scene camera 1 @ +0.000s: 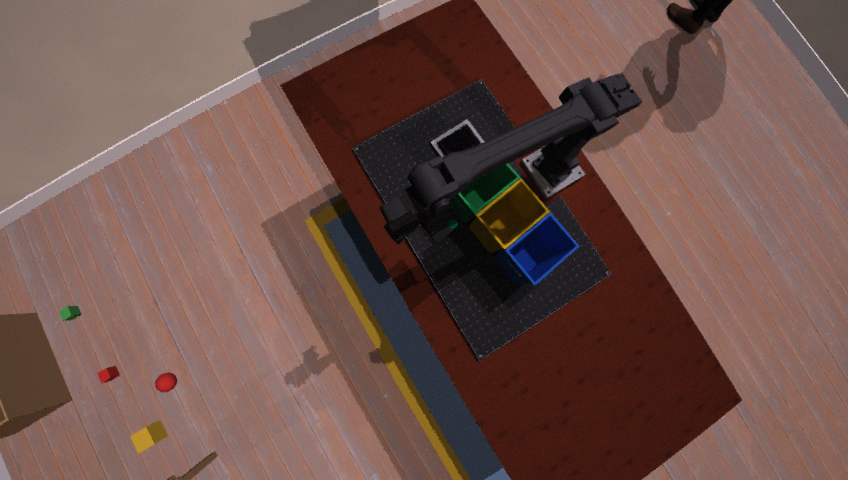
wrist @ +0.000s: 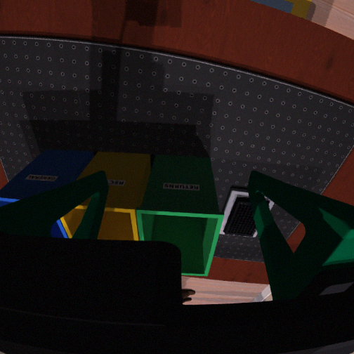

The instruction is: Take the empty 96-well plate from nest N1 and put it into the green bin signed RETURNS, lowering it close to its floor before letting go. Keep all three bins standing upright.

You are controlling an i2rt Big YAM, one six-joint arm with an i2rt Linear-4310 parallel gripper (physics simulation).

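Frame: origin at the arm's base, x left, y back, z up, level; centimetres.
Where they show: arm's base, origin of its link: [scene camera 1: 551, 168].
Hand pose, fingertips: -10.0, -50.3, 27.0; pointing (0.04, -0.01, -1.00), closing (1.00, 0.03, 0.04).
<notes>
Things, the pixels of their top centre, and the offset from my fingertips, as dx, dy, dz. "*": a spot on its surface instead. Level surfaces: height alone.
- pale-rimmed nest, a spot on its surface: [scene camera 1: 437, 149] * -20.7, +23.2, -27.1
- green bin, centre of its top: [scene camera 1: 483, 178] -0.1, +22.3, -10.3
- yellow bin, centre of its top: [scene camera 1: 513, 213] +13.1, +22.2, -10.3
- blue bin, centre of its top: [scene camera 1: 542, 248] +26.3, +22.0, -10.3
- dark perforated board, height of its surface: dz -28.3
- red-brown table, height of its surface: dz -29.5
A black plate with a grid of wells [scene camera 1: 459, 140] [wrist: 241, 217] sits in a pale-rimmed nest [scene camera 1: 437, 149] [wrist: 228, 210]; no nest label is readable. The green bin [scene camera 1: 495, 185] [wrist: 175, 200] stands upright beside the nest, with RETURNS on its side in the wrist view. The yellow bin [scene camera 1: 516, 211] [wrist: 125, 167] and blue bin [scene camera 1: 544, 245] [wrist: 56, 165] stand upright in a row with it. My gripper [wrist: 177, 178] is open, its green fingers wide apart with nothing between them, high above the board. In the scene view the arm hides most of the fingers and part of the green bin.
The bins and nest stand on a dark perforated board [scene camera 1: 483, 333] [wrist: 280, 125] on a red-brown table [scene camera 1: 624, 380] [wrist: 210, 40]. The arm's base plate [scene camera 1: 550, 186] is close behind the green and yellow bins. A blue-grey and yellow structure [scene camera 1: 389, 315] runs along the table's left edge.
</notes>
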